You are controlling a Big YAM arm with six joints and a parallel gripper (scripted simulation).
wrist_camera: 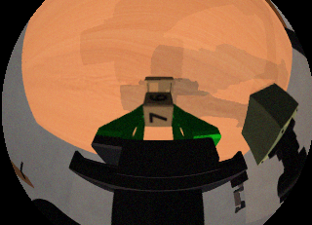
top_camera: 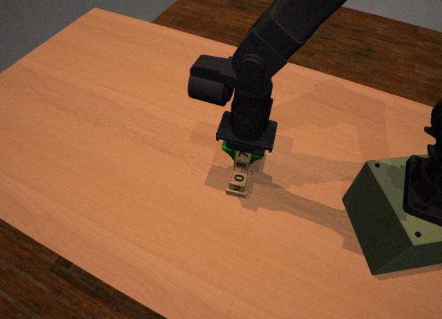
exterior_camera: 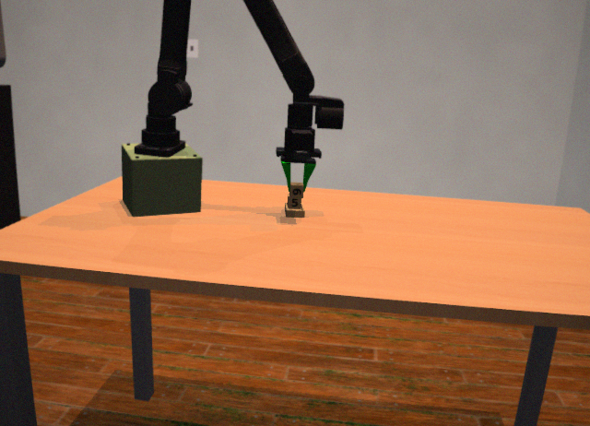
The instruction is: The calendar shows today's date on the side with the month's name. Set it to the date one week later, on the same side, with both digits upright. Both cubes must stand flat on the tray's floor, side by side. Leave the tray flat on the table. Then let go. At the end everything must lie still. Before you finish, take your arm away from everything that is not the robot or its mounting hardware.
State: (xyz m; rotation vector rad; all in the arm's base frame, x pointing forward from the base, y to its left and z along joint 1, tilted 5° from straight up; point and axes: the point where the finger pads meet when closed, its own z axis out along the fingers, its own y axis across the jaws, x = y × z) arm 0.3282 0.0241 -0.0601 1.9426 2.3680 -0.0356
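Right now my hand is 1 cm past the tray, 2 cm to the right of it and 6 cm above it.
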